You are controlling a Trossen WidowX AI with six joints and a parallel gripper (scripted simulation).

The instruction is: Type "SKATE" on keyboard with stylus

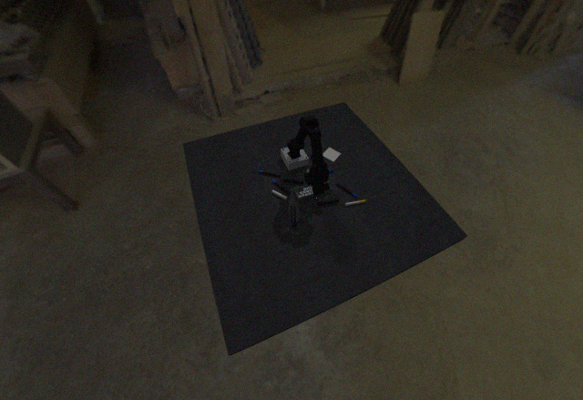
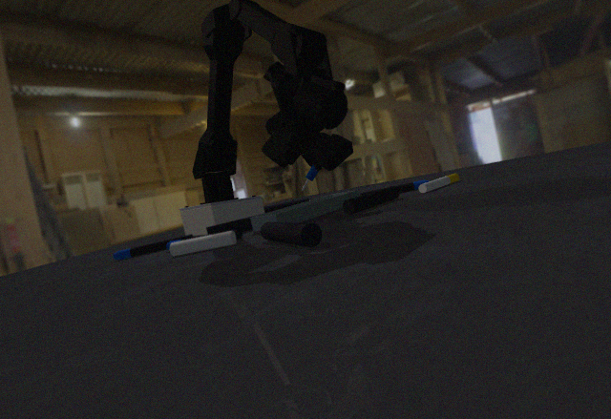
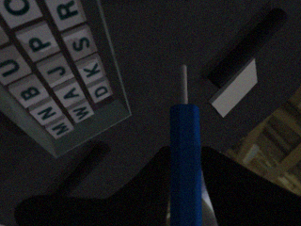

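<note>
Right now the blue stylus is 10 mm behind my gripper tip and 10 mm below it. Also, from my gripper tip: white pad: 160 mm behind, 190 mm to the left, 80 mm below; then yellow-tipped marker: 220 mm ahead, 80 mm to the left, 80 mm below.
</note>
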